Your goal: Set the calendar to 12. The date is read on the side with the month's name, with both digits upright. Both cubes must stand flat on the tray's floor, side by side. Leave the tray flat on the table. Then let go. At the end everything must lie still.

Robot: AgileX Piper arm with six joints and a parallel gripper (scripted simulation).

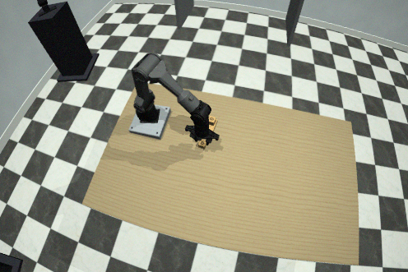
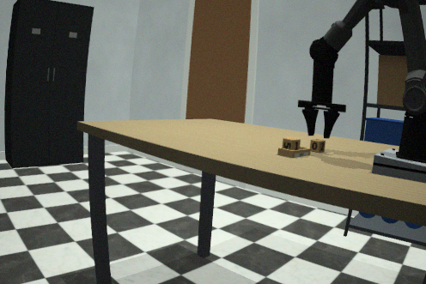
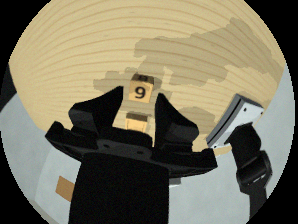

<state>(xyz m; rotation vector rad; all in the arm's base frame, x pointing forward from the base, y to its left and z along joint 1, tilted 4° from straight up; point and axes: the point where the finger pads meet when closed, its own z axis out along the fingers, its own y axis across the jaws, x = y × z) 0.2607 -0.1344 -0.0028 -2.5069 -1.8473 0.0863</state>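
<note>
Now: the wooden tray 11 cm to the left of my hand, 4 cm below it and 3 cm ahead of it.
</note>
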